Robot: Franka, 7 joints.
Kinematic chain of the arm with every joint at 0, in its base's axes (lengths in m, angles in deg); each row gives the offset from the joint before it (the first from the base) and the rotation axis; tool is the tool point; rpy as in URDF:
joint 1: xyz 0 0 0.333 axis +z
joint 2: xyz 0 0 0 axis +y
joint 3: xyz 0 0 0.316 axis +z
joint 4: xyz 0.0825 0 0 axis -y
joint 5: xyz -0.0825 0 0.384 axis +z
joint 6: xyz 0 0 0 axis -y
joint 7: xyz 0.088 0 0 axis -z
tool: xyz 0 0 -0.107 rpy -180 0 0
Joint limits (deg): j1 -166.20..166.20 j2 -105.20..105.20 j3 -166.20..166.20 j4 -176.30..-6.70 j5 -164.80..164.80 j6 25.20..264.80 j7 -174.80..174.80
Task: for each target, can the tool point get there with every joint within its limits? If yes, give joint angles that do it. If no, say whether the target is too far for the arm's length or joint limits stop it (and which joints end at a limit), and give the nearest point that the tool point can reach.
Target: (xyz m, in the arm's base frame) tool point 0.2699 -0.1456 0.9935
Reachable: yes | joints 15.62 12.97 -108.52 -33.29 107.96 44.43 -53.47
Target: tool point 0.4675 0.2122 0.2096
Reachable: yes | joints -4.45 21.72 23.94 -126.20 47.74 118.52 -115.73
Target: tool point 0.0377 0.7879 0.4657
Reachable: yes | joints -125.50 -79.56 -77.05 -49.42 107.67 180.99 -8.82
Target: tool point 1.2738 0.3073 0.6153
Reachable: no: too far | nearest point 0.8153 0.1967 0.5137 | short by 0.483 m
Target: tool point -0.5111 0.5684 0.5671
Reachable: yes | joints 119.55 60.80 69.36 -37.61 45.22 209.30 -39.90
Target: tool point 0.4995 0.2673 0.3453
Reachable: yes | joints -79.51 -61.60 87.02 -127.06 122.74 82.48 -0.54
